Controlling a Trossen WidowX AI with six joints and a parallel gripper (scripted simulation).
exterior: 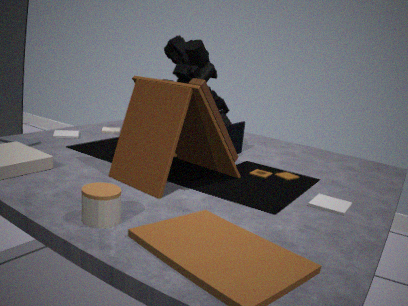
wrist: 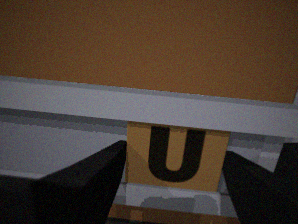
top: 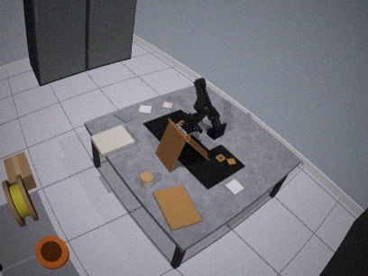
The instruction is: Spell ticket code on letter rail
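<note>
Now: the white ticket 6 cm behind my gripper tip, 6 cm to the left of it and 8 cm below it. The rest, counted from my gripper tip: lidded jar 38 cm ahead, 13 cm to the left, 14 cm below; black mat 15 cm behind, 18 cm below; cream block 39 cm ahead, 31 cm to the right, 16 cm below.
</note>
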